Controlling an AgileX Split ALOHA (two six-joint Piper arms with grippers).
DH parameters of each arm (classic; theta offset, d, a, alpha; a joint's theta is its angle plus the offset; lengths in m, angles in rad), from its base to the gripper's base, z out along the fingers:
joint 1: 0 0.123 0 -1.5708
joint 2: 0.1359 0 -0.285 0
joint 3: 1.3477 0 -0.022 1.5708
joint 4: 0 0.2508 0 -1.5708
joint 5: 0 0 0.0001 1.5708
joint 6: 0 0.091 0 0
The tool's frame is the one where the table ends.
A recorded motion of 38 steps. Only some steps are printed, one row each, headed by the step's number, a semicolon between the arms.
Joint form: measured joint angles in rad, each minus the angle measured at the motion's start. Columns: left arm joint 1, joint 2, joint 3, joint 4, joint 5, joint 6; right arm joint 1, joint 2, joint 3, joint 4, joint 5, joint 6.
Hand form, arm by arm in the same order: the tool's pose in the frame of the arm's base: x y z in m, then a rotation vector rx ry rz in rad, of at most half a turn. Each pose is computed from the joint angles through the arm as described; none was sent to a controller.
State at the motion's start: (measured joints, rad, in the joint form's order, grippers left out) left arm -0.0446 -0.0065 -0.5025 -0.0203 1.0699 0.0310; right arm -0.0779 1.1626 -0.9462 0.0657 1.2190 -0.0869
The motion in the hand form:
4: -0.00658 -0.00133 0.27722 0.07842 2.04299 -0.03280; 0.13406 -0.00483 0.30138 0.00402 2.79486 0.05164
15: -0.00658 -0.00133 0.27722 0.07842 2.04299 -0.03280; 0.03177 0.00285 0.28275 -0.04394 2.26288 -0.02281
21: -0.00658 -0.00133 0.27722 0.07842 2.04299 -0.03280; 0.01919 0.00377 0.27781 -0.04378 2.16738 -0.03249
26: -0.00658 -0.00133 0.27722 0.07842 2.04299 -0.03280; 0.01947 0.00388 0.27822 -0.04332 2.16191 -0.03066
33: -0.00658 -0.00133 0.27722 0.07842 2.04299 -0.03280; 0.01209 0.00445 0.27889 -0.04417 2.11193 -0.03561
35: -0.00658 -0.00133 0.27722 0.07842 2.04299 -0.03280; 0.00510 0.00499 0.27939 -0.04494 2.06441 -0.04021
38: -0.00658 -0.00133 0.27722 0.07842 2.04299 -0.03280; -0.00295 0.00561 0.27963 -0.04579 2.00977 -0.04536
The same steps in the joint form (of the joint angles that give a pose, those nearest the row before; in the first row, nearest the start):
4: 0.0000 0.0000 0.0000 0.0000 0.0000 0.0000; 0.0000 -0.2712 0.1499 0.0000 0.0017 0.0000
15: 0.0000 0.0000 0.0000 0.0000 0.0000 0.0000; -0.0001 -0.9144 0.4155 0.0011 -0.1546 -0.0349
21: 0.0000 0.0000 0.0000 0.0000 0.0000 0.0000; 0.0000 -1.0165 0.4473 0.0013 -0.1801 -0.0349
26: 0.0000 0.0000 0.0000 0.0000 0.0000 0.0000; 0.0001 -1.0164 0.4473 0.0032 -0.1855 -0.0348
33: 0.0000 0.0000 0.0000 0.0000 0.0000 0.0000; 0.0000 -1.0652 0.4482 0.0032 -0.1877 -0.0348
35: 0.0000 0.0000 0.0000 0.0000 0.0000 0.0000; 0.0000 -1.1108 0.4484 0.0032 -0.1899 -0.0349
38: 0.0000 0.0000 0.0000 0.0000 0.0000 0.0000; 0.0000 -1.1631 0.4483 0.0032 -0.1924 -0.0349

